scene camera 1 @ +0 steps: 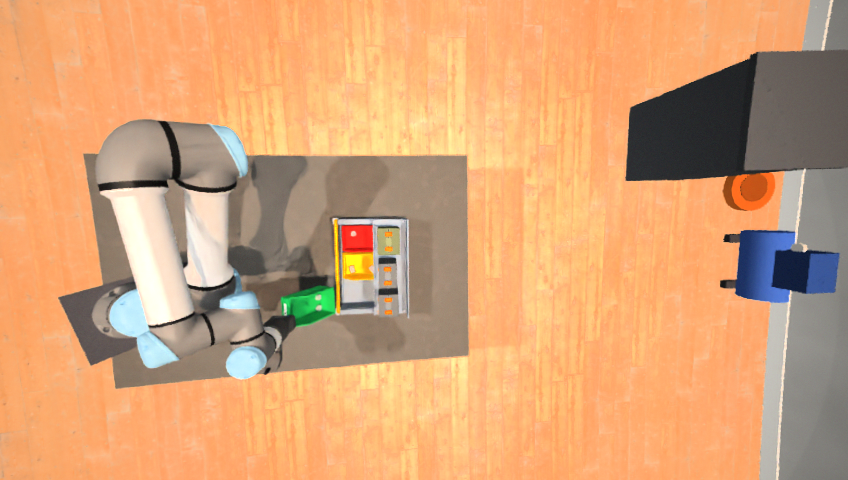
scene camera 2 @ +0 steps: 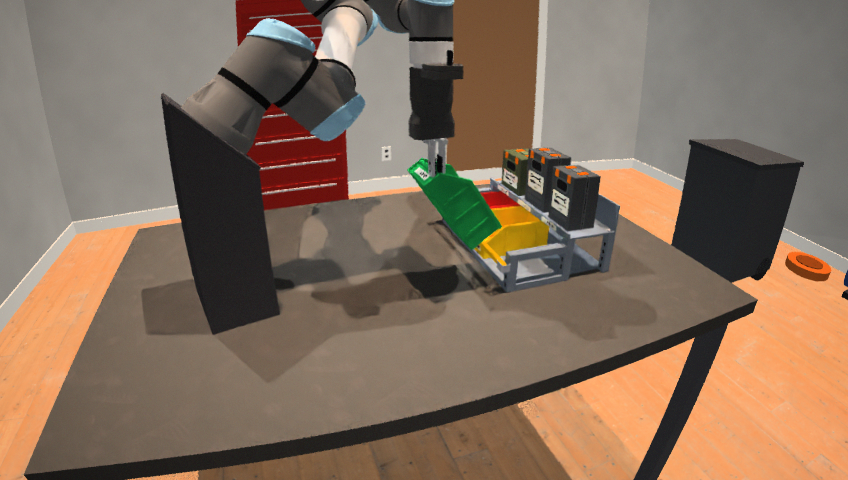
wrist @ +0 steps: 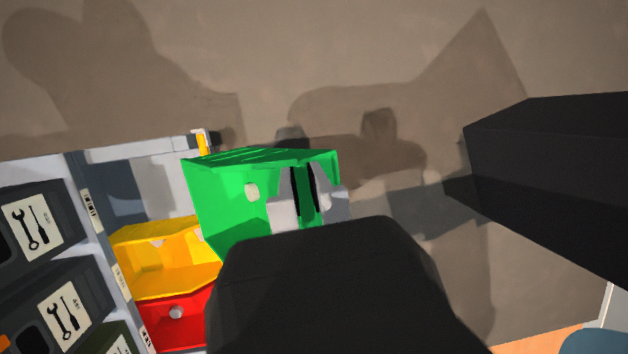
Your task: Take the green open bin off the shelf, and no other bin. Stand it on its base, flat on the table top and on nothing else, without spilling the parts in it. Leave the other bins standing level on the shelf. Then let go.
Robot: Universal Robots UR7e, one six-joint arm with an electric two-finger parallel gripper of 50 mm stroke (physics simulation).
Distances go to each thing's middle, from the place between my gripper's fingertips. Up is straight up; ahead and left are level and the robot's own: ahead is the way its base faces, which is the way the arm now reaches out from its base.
I see my gripper 4 cm short of the green open bin [scene camera 2: 458, 200], 5 cm to the right of it and 7 cm above it. The rest, counted from my hand: red bin [scene camera 1: 363, 241] (15 cm ahead, 31 cm to the left, 21 cm below); then yellow bin [scene camera 2: 520, 229] (18 cm ahead, 21 cm to the left, 21 cm below).
